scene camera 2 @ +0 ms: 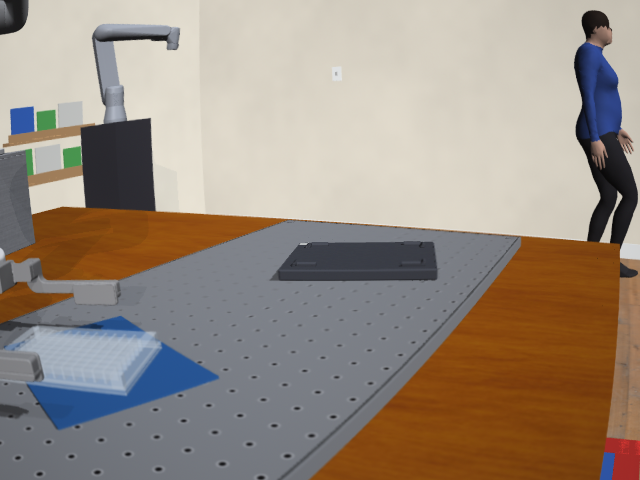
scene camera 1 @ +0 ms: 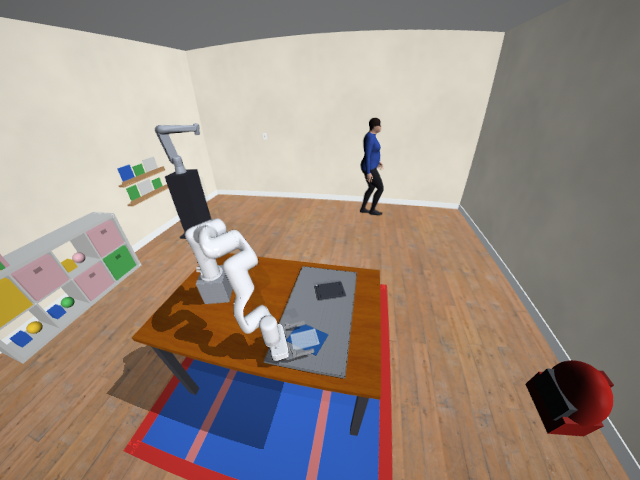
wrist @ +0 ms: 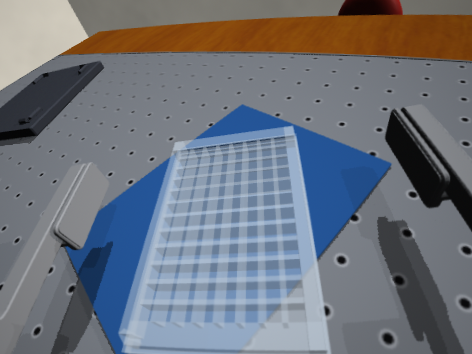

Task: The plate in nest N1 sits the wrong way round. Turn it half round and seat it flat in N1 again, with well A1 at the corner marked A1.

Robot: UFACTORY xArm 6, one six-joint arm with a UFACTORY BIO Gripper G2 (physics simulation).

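The clear well plate [scene camera 1: 305, 338] [scene camera 2: 93, 361] [wrist: 230, 225] lies upright and looks flat on the blue sheet [scene camera 1: 321, 341] [scene camera 2: 175, 377] [wrist: 345, 155]. It is turned at an angle to the sheet, and its near right part in the wrist view reaches past the sheet's edge. My gripper [scene camera 1: 301, 341] [scene camera 2: 61, 328] [wrist: 250, 180] is open, one finger beyond each long side of the plate, with gaps on both sides. The dark nest [scene camera 1: 329, 290] [scene camera 2: 361, 257] [wrist: 45, 100] holds no plate; a small white mark shows at its back left corner in scene camera 2. Well A1 cannot be made out.
The grey perforated board [scene camera 1: 323, 315] [scene camera 2: 289, 335] [wrist: 300, 80] lies on the wooden table [scene camera 1: 367, 330] [scene camera 2: 491, 361] [wrist: 210, 37] and bears nest and sheet. A person [scene camera 1: 372, 165] [scene camera 2: 599, 103] stands by the back wall. A second arm [scene camera 1: 168, 144] [scene camera 2: 108, 67] stands on a black pedestal.
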